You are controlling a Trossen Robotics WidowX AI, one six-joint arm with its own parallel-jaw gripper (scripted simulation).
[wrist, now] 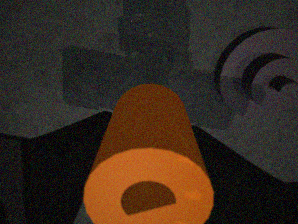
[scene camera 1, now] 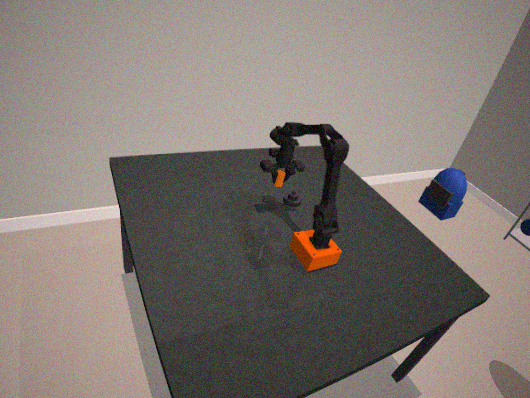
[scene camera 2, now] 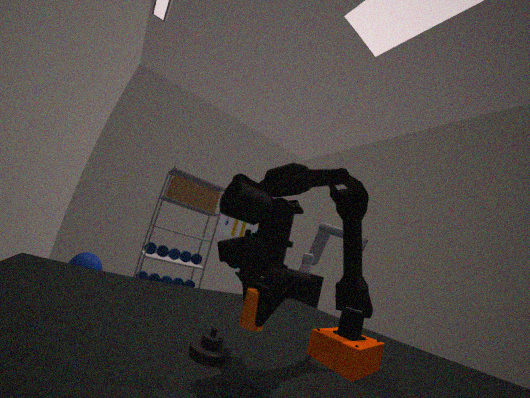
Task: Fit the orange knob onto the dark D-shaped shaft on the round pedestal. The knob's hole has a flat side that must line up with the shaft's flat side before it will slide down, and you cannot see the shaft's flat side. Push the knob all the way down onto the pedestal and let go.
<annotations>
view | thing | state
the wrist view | my gripper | -
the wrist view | orange knob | held by my gripper
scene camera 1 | my gripper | -
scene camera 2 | my gripper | -
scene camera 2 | round pedestal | -
</annotations>
